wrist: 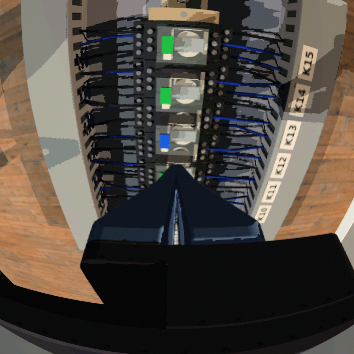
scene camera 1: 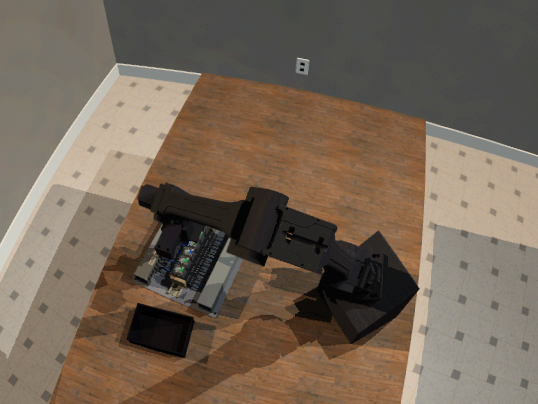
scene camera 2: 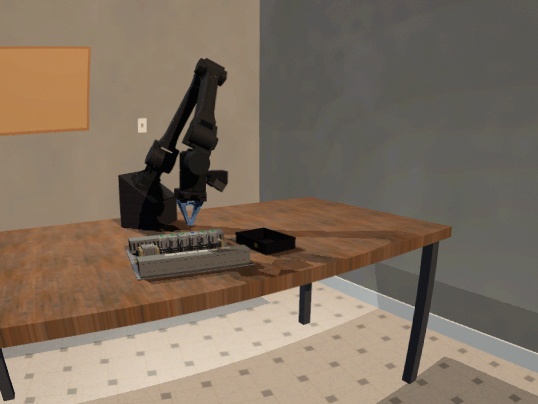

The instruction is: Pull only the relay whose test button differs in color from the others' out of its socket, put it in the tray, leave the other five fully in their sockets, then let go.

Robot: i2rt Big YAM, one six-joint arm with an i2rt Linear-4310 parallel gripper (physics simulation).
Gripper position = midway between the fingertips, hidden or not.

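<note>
The robot's gripper (scene camera 2: 190,225), (wrist: 175,173) is visible in its scene.
</note>
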